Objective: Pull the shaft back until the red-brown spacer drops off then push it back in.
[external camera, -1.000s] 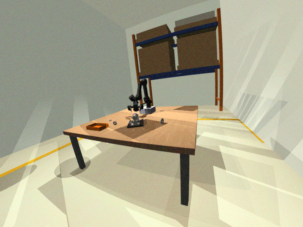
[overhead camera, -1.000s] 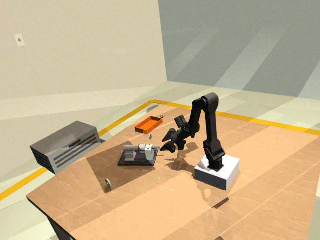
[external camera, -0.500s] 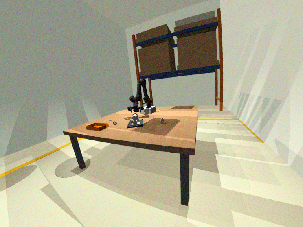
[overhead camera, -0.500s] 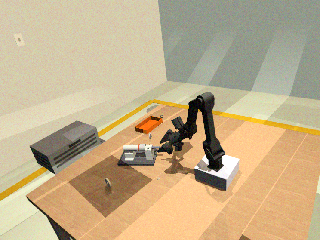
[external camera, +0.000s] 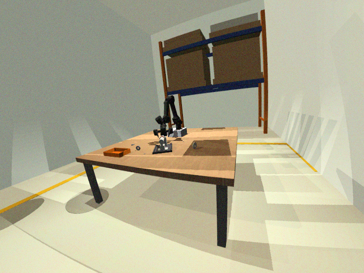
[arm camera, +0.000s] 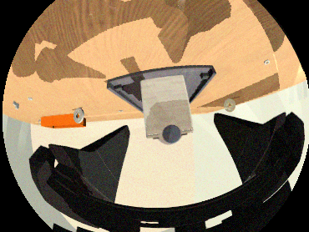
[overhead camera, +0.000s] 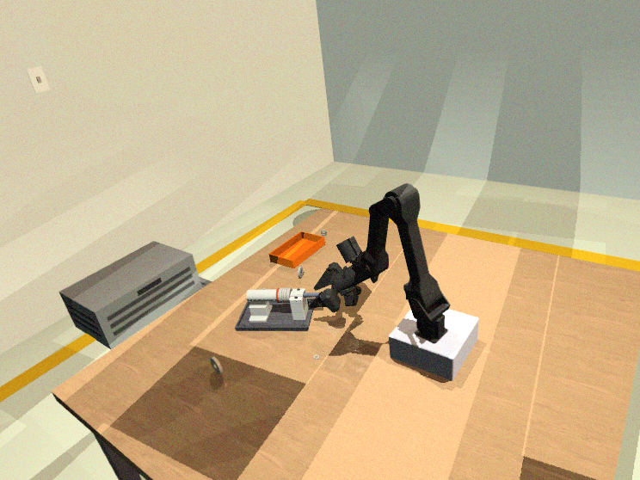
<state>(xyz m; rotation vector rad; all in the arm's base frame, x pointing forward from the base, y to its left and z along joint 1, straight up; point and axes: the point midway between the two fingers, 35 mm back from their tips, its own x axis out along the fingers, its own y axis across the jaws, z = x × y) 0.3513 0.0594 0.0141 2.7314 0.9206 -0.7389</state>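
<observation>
My gripper tip is 5 cm short of the shaft, 3 cm to the right of it and 1 cm below it. From my gripper tip the other things lie so: red-brown spacer (9 cm ahead, 6 cm to the left, 1 cm above); then pale ring (4 cm ahead, 34 cm to the left, 4 cm below); then orange tray (34 cm ahead, 24 cm to the right, 6 cm below).
</observation>
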